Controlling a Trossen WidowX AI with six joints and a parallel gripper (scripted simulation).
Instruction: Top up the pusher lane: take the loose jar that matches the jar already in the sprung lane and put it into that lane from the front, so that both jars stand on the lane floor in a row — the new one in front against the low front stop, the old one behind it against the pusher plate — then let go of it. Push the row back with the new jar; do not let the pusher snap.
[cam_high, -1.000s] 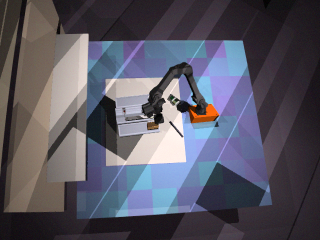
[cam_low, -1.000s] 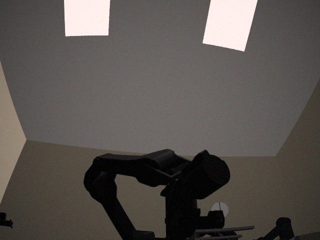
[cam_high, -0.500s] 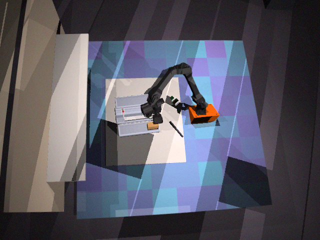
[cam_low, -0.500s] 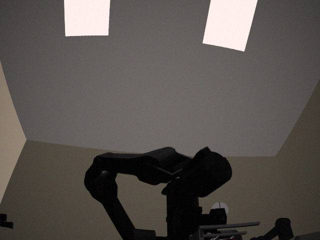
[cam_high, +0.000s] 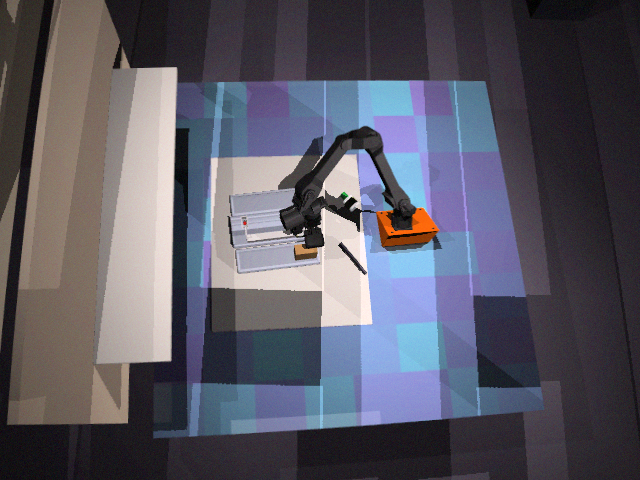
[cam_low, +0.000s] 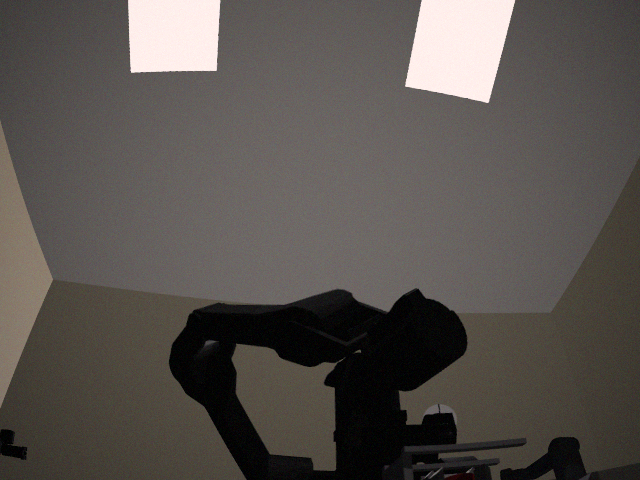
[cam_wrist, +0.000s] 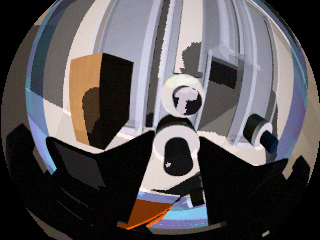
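My gripper tip is now 20 mm short of the brown box, 80 mm to the right of it and 20 mm above it. From my gripper tip the other things lie so: black rod: 150 mm behind, 100 mm to the left, 50 mm below.
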